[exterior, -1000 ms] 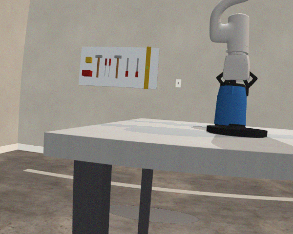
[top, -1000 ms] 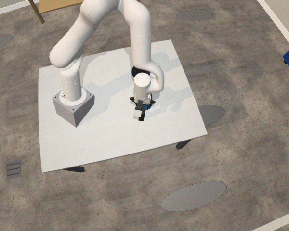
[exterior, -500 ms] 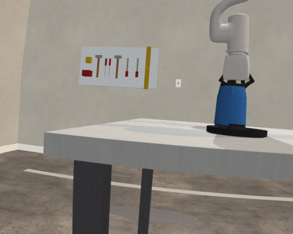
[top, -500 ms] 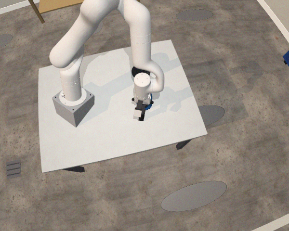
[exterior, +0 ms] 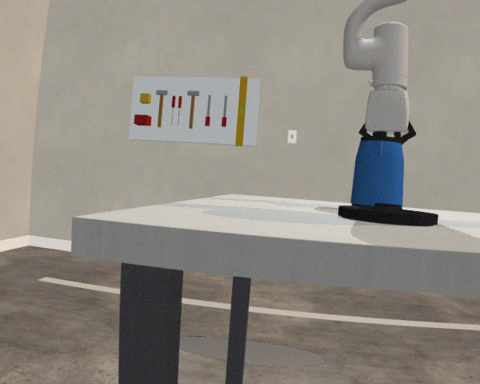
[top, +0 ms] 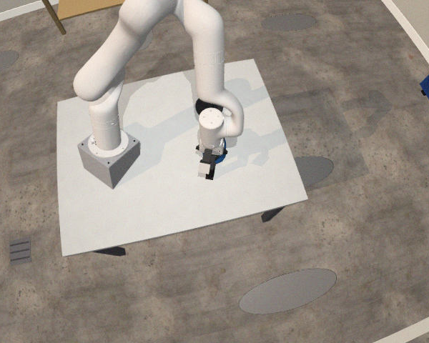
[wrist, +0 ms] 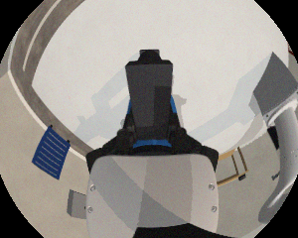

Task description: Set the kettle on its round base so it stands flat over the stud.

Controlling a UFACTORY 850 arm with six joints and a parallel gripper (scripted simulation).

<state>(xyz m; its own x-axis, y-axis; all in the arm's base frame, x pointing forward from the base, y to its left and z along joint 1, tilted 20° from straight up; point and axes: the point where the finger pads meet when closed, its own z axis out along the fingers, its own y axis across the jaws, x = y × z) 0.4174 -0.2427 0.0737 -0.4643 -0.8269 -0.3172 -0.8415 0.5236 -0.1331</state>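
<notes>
Right now the blue kettle is 20 mm ahead of my hand, 30 mm to the left of it and 50 mm below it. From my hand the other things lie so: black round base (100 mm ahead, 330 mm to the left, 120 mm below).
</notes>
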